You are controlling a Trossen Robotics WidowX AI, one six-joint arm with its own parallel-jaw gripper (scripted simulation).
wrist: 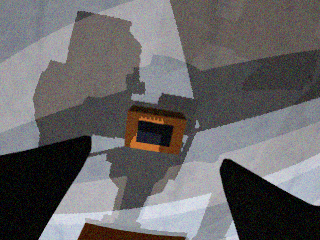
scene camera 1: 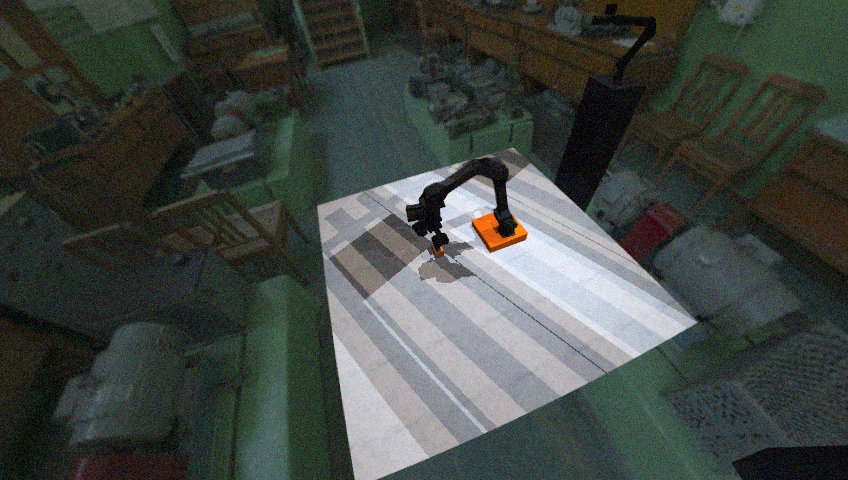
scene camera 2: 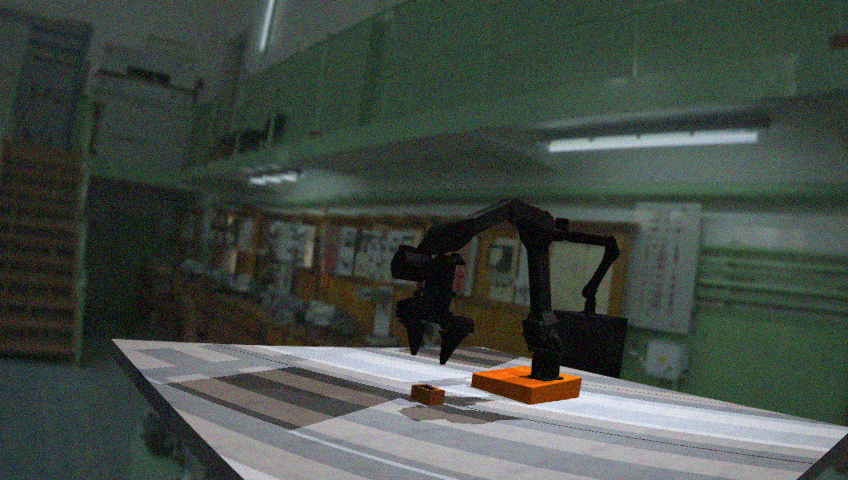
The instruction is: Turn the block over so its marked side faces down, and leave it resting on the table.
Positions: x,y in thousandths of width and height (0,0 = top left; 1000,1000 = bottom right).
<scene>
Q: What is my gripper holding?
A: Nothing.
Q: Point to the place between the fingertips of my gripper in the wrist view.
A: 492,648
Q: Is my gripper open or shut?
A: Open.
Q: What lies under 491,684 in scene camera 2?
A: My gripper.
</scene>
